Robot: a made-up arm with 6 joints.
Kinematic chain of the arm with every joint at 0, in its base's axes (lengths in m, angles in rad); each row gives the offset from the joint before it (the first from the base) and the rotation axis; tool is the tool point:
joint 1: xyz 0 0 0.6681 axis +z
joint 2: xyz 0.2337 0 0 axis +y
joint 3: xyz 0 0 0.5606 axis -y
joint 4: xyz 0 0 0.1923 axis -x
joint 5: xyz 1.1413 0 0 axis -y
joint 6: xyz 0.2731 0 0 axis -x
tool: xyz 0 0 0
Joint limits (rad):
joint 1: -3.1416..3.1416
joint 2: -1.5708..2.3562
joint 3: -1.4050..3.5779
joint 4: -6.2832..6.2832
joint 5: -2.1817..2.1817
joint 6: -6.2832..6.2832
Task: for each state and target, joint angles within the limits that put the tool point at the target. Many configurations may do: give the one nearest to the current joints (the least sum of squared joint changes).
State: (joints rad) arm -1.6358 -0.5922 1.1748 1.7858 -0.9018 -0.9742
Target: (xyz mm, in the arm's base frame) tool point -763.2 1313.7 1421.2
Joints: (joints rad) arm -1.1793 -1.0823 1.4984 1.8325 -0.8853 -0.9742
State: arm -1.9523 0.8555 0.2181 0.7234 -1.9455 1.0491
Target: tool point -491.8 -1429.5 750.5
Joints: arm -1.7988 0.6215 0.2376 0.7002 -2.0527 1.0491
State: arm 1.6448 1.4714 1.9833 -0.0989 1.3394 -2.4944
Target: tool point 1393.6 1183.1 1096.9
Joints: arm 0.7403 1.8806 2.0110 -0.2463 1.6187 -2.4944
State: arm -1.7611 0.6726 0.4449 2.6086 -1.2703 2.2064
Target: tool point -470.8 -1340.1 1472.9
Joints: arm -1.7919 0.1055 -0.0324 2.4657 -1.8221 2.2064
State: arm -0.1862 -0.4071 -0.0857 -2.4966 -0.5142 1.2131
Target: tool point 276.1 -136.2 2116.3
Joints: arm -0.6282 -1.2786 -0.3462 -2.6044 -0.3818 1.2131
